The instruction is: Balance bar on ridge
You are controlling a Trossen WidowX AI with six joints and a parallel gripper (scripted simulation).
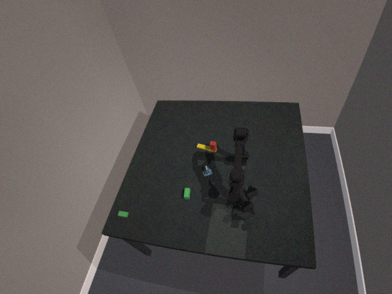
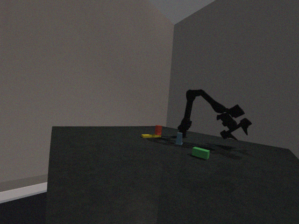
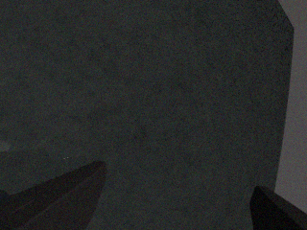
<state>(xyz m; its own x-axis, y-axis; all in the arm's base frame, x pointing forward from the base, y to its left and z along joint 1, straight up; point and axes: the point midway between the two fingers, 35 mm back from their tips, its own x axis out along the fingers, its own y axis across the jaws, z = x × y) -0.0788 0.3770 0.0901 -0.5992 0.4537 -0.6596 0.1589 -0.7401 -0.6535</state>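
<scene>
Right now the green block is 43 cm ahead of my gripper tip, 10 cm to the right of it and 5 cm below it.
</scene>
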